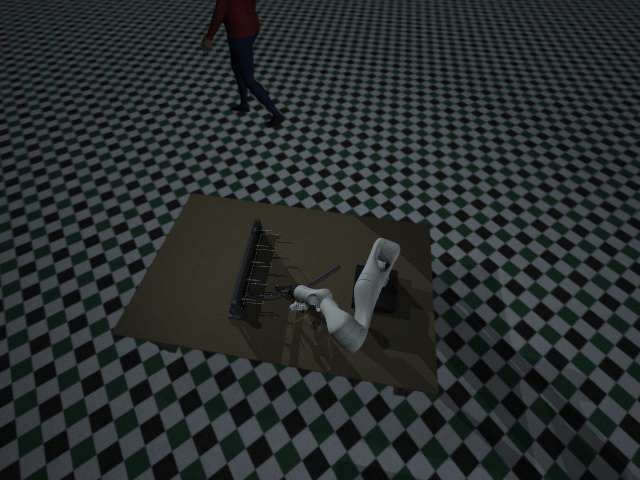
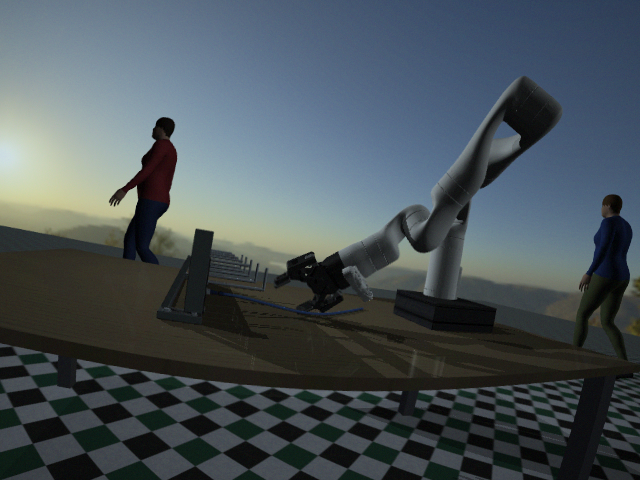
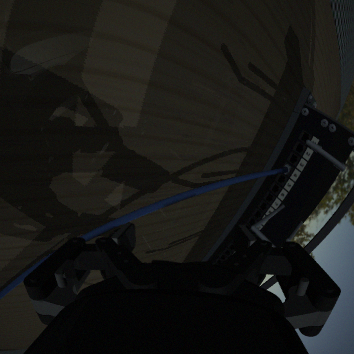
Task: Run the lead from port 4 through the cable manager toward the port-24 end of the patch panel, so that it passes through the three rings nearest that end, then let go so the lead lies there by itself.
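A dark patch panel (image 1: 243,278) (image 2: 200,258) (image 3: 317,182) stands upright on the brown table (image 1: 186,299) (image 2: 77,310). A row of cable rings (image 1: 258,263) (image 2: 237,269) (image 3: 324,154) sticks out of its front. The blue lead (image 1: 325,274) (image 2: 269,305) (image 3: 168,201) is plugged into a port near one end of the panel. It runs from there low over the table top, away from the panel, and its free end lies on the table. I cannot see it inside any ring. My gripper (image 1: 283,291) (image 2: 299,291) (image 3: 183,235) is open and empty, just above the lead and facing the panel.
The arm's black base (image 1: 390,302) (image 2: 444,310) stands on the table behind the gripper. A person in red (image 1: 240,46) (image 2: 152,190) walks on the checkered floor beyond the panel. A person in blue (image 2: 610,258) stands off the table's other side.
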